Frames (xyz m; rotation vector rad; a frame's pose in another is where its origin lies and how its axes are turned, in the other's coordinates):
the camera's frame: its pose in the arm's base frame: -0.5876 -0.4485 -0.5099 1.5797 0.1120 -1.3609
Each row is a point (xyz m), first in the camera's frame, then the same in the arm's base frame.
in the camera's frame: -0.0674 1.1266 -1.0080
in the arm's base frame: 0.7904 -0.2512 0.0834
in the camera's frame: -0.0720 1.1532 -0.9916
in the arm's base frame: 0.7941 -0.2736 0.1054
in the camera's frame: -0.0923 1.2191 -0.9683
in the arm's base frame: 0.8120 -0.3121 0.1645
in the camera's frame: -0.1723 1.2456 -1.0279
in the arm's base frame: 0.8409 -0.2423 0.2348
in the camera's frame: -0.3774 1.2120 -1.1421
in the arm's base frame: 0.8247 -0.0411 0.3592
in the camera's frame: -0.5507 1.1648 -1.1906
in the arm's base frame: 0.7660 0.1042 0.4596
